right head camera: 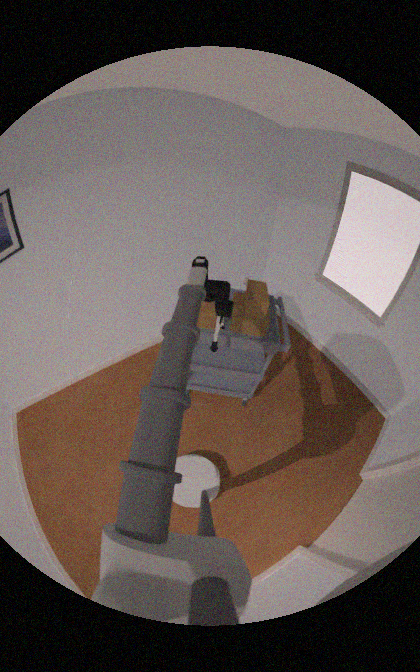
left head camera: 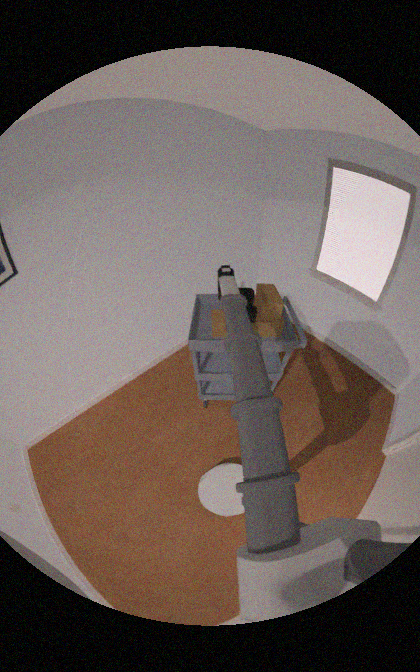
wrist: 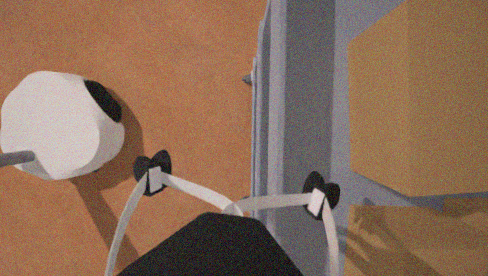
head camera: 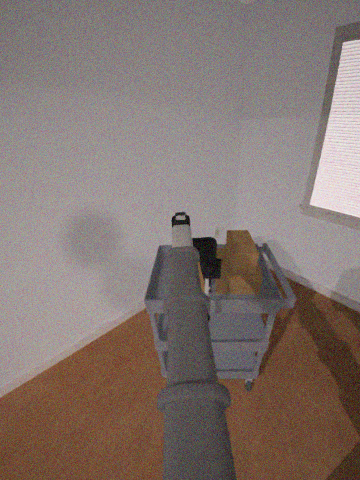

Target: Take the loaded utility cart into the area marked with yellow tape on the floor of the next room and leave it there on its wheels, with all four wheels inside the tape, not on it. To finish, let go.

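Places are measured from the robot's base along level axes (x right, y down, z ahead), in centimetres.
Pixels of known places: gripper, between the fingertips: (wrist: 237, 176).
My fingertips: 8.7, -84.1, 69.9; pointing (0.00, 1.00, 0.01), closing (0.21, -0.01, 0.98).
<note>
Ahead of a thing's pixels: the offset from my fingertips to its top centre, as dx, dy, dz. "spot": to the spot under its first point.
The grey utility cart (head camera: 245, 304) (left head camera: 200, 346) (right head camera: 235, 350) (wrist: 310, 100) stands upright near the room's corner. Its handle bar {spot: +38.9, +0.5, +16.0} (head camera: 280, 275) (left head camera: 295, 320) (right head camera: 283, 320) is on the right side. A tall brown box (head camera: 242, 250) (left head camera: 269, 300) (right head camera: 257, 300) (wrist: 415, 100) and lower brown boxes lie in its top tray. My gripper (right head camera: 218, 335) (wrist: 237, 176) is open and empty at the cart's near side. In the wrist view one fingertip shows over the floor, the other over the rim's inner wall; their height is unclear. The arm hides part of the cart. The yellow tape does not show.
A pale wall (head camera: 100, 175) (left head camera: 125, 250) (right head camera: 125, 250) runs behind and left of the cart. A window {spot: +113.0, -59.6, +97.2} (head camera: 340, 130) (left head camera: 367, 230) (right head camera: 375, 240) is in the right wall. A white round body (left head camera: 222, 490) (right head camera: 197, 480) (wrist: 50, 125) is low by the floor, below the arm.
</note>
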